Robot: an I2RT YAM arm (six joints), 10 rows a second.
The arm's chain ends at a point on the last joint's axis. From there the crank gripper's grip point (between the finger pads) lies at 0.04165 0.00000 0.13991 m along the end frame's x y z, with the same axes.
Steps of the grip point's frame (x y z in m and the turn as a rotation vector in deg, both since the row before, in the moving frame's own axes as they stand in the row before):
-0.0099, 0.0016, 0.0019, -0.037, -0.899, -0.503
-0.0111, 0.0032, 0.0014, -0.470, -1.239, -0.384
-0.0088, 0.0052, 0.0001, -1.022, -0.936, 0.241
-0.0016, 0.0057, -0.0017, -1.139, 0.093, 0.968
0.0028, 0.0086, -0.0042, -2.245, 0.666, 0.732
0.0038, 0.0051, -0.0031, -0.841, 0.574, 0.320
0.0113, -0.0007, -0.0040, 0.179, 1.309, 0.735
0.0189, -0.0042, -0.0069, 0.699, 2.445, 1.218
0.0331, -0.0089, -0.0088, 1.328, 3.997, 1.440
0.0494, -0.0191, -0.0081, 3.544, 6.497, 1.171
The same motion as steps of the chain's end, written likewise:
-0.0077, 0.0019, 0.0013, -0.037, -0.899, -0.503
-0.0081, 0.0023, 0.0005, -0.470, -1.239, -0.384
-0.0065, 0.0025, -0.0005, -1.022, -0.936, 0.241
-0.0018, 0.0022, -0.0016, -1.139, 0.093, 0.968
0.0012, 0.0026, -0.0036, -2.245, 0.666, 0.732
0.0024, 0.0028, -0.0027, -0.841, 0.574, 0.320
0.0081, -0.0008, -0.0030, 0.179, 1.309, 0.735
0.0130, -0.0035, -0.0050, 0.699, 2.445, 1.218
0.0234, -0.0069, -0.0055, 1.328, 3.997, 1.440
0.0338, -0.0116, -0.0023, 3.544, 6.497, 1.171

